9 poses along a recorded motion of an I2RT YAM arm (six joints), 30 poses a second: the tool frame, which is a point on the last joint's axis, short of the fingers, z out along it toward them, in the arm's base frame.
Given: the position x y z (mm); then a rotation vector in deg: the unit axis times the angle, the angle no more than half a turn.
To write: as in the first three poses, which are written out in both.
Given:
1: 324 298 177 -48.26 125.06 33.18
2: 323 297 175 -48.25 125.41 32.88
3: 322 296 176 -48.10 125.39 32.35
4: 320 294 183 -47.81 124.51 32.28
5: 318 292 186 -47.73 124.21 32.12
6: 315 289 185 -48.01 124.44 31.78
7: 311 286 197 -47.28 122.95 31.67
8: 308 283 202 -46.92 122.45 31.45
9: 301 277 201 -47.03 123.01 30.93
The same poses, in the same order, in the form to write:
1:
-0.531 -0.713 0.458 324
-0.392 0.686 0.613 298
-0.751 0.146 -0.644 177
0 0 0 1

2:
-0.535 -0.710 0.458 323
-0.394 0.689 0.608 297
-0.747 0.145 -0.648 175
0 0 0 1

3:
-0.533 -0.708 0.463 322
-0.395 0.693 0.603 296
-0.748 0.139 -0.649 176
0 0 0 1

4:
-0.524 -0.708 0.474 320
-0.388 0.694 0.607 294
-0.758 0.133 -0.638 183
0 0 0 1

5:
-0.520 -0.708 0.479 318
-0.387 0.694 0.607 292
-0.762 0.130 -0.635 186
0 0 0 1

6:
-0.520 -0.708 0.477 315
-0.393 0.694 0.603 289
-0.758 0.126 -0.640 185
0 0 0 1

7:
-0.504 -0.706 0.497 311
-0.379 0.698 0.608 286
-0.776 0.119 -0.619 197
0 0 0 1

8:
-0.499 -0.704 0.505 308
-0.373 0.701 0.608 283
-0.782 0.114 -0.613 202
0 0 0 1

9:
-0.504 -0.702 0.504 301
-0.380 0.704 0.600 277
-0.776 0.111 -0.621 201
0 0 0 1

